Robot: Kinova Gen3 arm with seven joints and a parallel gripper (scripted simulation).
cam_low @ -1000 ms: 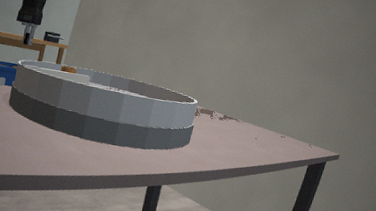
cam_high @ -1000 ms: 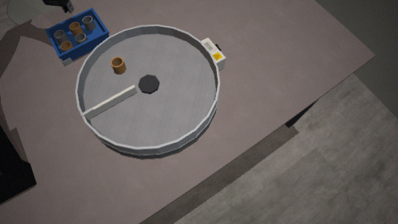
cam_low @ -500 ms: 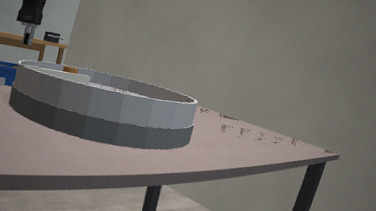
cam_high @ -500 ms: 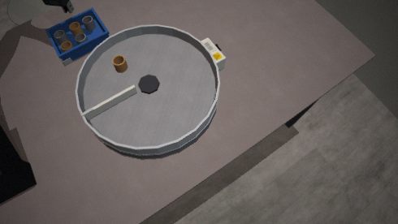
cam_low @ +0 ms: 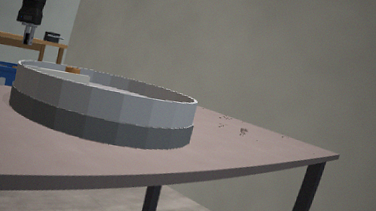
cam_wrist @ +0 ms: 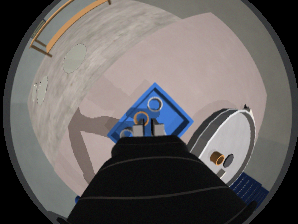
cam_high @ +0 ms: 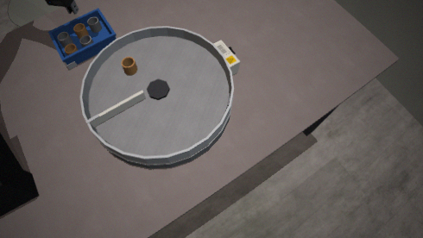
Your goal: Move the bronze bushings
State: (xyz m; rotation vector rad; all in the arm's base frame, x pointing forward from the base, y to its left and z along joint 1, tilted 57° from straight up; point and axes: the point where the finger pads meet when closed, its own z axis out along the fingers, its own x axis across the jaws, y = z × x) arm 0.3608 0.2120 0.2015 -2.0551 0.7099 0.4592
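Now: hand 10 mm past the crate, 20 mm to the left of it and 110 mm above it. Also, from my hand: turntable disc (120 mm ahead, 350 mm to the right, 80 mm below).
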